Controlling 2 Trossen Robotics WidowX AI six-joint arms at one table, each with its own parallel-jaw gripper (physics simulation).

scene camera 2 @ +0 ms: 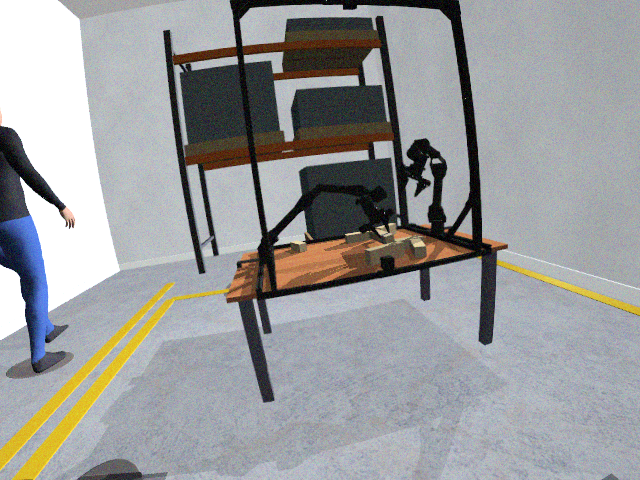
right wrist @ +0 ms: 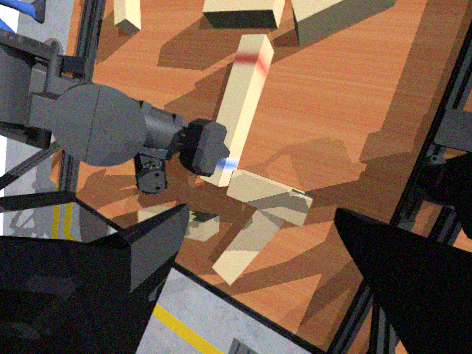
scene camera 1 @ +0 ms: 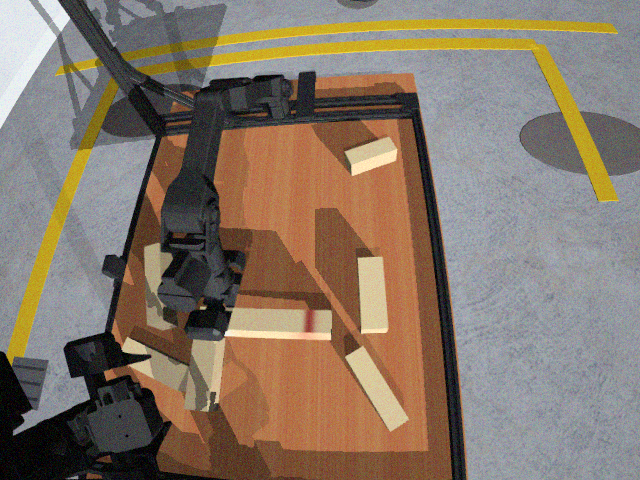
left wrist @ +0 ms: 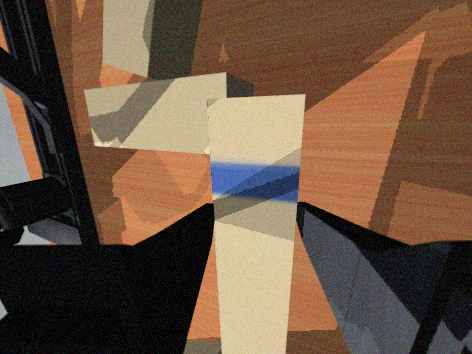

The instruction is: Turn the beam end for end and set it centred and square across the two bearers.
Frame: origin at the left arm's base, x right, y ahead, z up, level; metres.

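Where they show: left gripper, fingertip midpoint: (scene camera 2: 385,235) (right wrist: 220,151) (scene camera 1: 227,319) (left wrist: 254,210); right gripper, fingertip midpoint: (scene camera 2: 408,194) (right wrist: 261,212) (scene camera 1: 158,389); left arm's base at its link origin: (scene camera 1: 279,110); right arm's base at its link origin: (scene camera 2: 438,233) (right wrist: 447,183) (left wrist: 60,194).
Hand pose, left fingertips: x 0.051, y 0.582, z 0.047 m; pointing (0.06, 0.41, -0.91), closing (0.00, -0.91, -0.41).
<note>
Each offset is from my left fingertips to the top centre of the thing. Level surfaces: height alone.
The beam @(dz +0.012, dx -0.069, dy +0.003 m) (scene camera 1: 279,323) (left wrist: 254,280) (right wrist: 243,107) is a long pale bar with a red band near one end and a blue band near the other. My left gripper (left wrist: 254,210) (right wrist: 220,151) is shut on it beside the blue band. The blue end is at the corner of a pale block @(dz -0.019, dx +0.053, dy +0.098 m) (scene camera 1: 205,369) (left wrist: 155,115) (right wrist: 270,195); whether they touch is unclear. Another block @(dz -0.019, dx -0.276, dy -0.058 m) (scene camera 1: 372,294) (right wrist: 241,14) lies beyond the red end, apart from it. Which blocks are the bearers is unclear. The beam's height is hard to judge. My right gripper (right wrist: 261,212) (scene camera 2: 421,188) is open, raised and empty.
Other pale blocks lie at the lower right (scene camera 1: 377,388), upper right (scene camera 1: 370,155), far left (scene camera 1: 155,273) and lower left (scene camera 1: 162,364) in scene camera 1. A black frame (scene camera 1: 433,222) rims the wooden table @(dz -0.067 m) (scene camera 1: 320,413). The left arm reaches over the table's left part there.
</note>
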